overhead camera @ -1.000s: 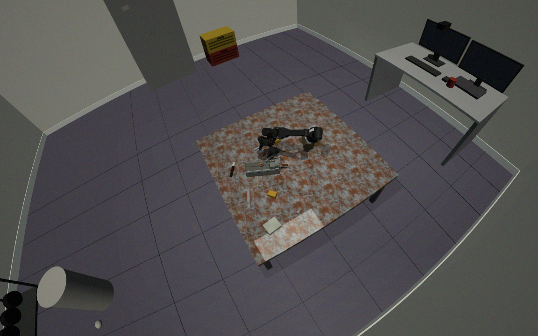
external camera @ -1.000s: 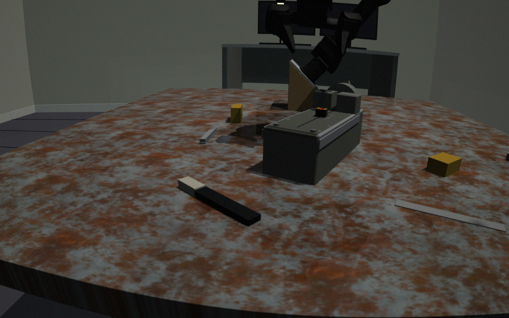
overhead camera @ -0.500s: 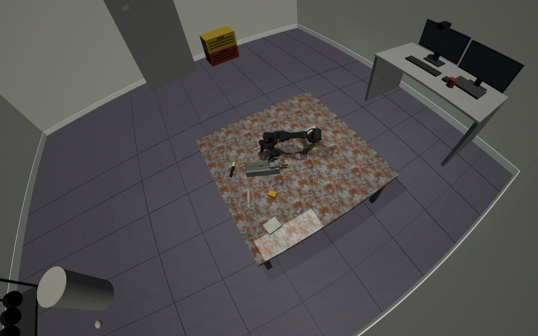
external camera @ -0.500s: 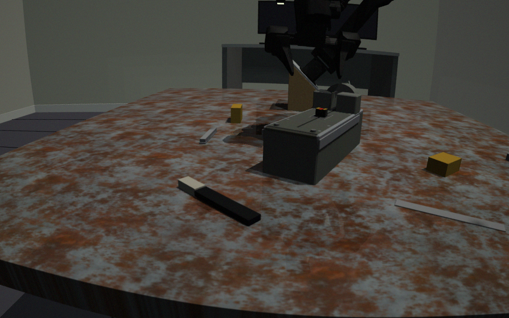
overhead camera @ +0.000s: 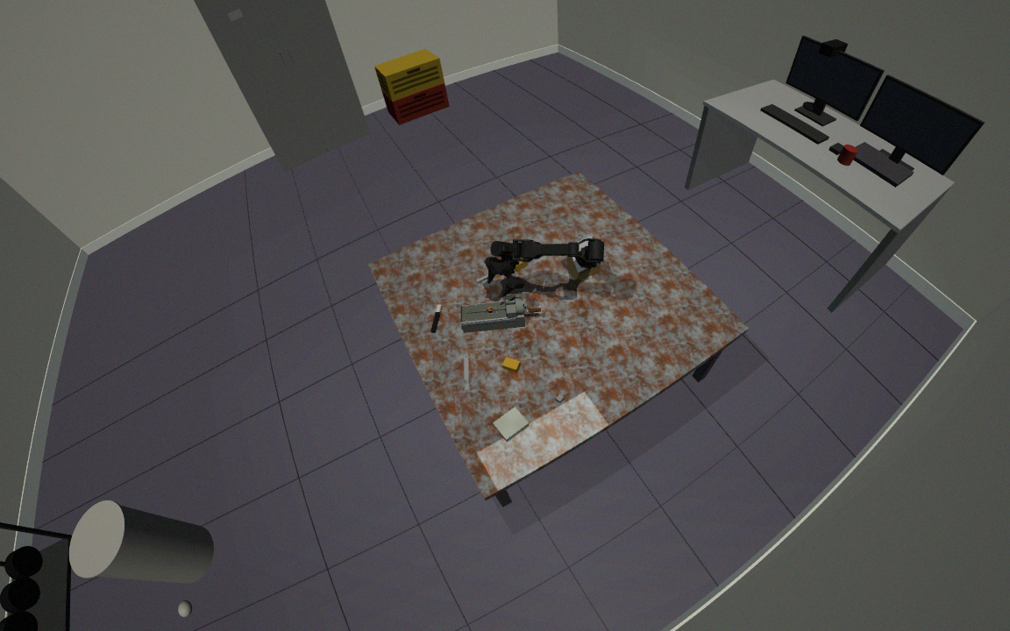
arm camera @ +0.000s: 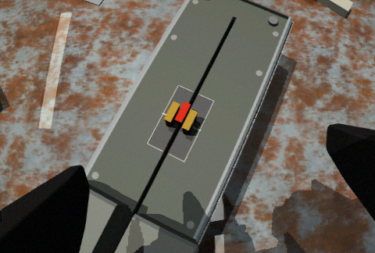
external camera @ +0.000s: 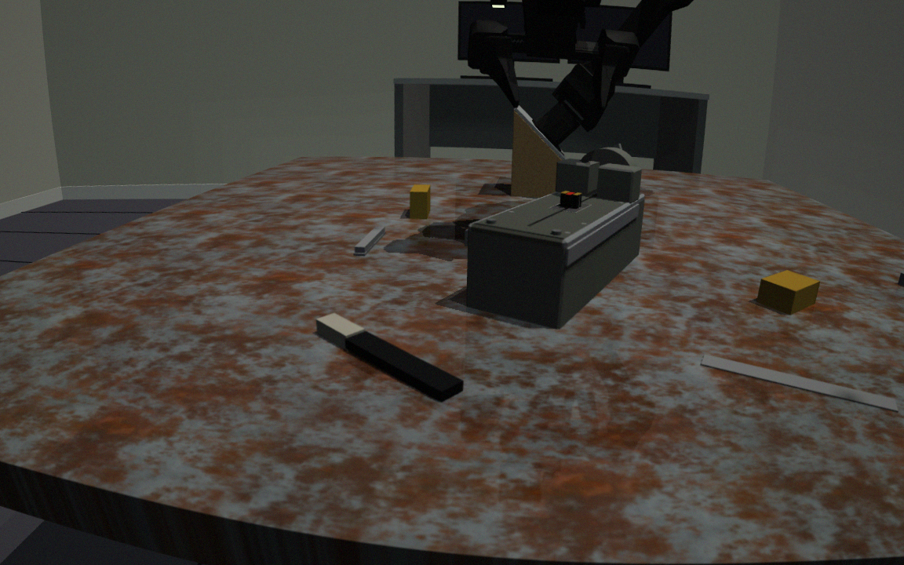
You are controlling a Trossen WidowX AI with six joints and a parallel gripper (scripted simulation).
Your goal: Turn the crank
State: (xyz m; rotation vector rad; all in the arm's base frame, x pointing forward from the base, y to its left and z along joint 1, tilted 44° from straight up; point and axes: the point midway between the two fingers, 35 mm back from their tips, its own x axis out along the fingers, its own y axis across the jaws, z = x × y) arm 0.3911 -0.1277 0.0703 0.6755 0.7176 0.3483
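Right now my gripper tip is 11 cm to the right of the brown crank handle, 11 cm past it and 11 cm above it. The rest, counted from my gripper tip: red pointer 9 cm below, 5 cm ahead, 1 cm to the left; then small grey bar 21 cm to the right, 17 cm below, 6 cm behind; then grey strip 27 cm ahead, 17 cm below, 15 cm to the left.
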